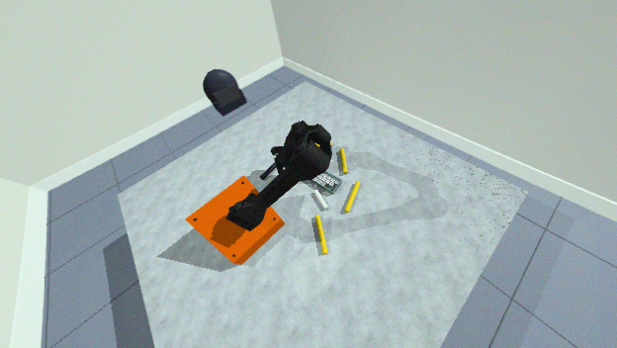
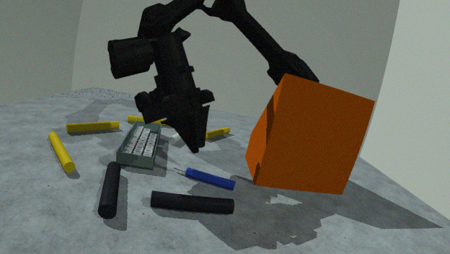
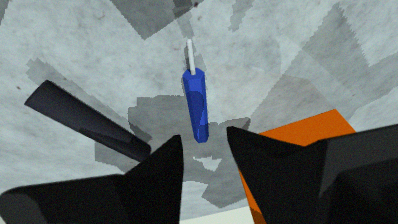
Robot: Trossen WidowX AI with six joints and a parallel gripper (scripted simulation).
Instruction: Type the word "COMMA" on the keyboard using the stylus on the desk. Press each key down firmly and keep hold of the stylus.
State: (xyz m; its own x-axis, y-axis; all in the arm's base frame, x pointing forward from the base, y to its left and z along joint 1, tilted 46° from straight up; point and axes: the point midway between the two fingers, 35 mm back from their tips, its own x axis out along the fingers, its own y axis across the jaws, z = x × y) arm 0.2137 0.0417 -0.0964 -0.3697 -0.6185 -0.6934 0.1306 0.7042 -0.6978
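The blue stylus is 50 mm below my gripper tip. Also, from my gripper tip: white rod: 80 mm ahead, 180 mm to the right, 50 mm below; then grey stylus tip: 30 mm ahead, 50 mm below.
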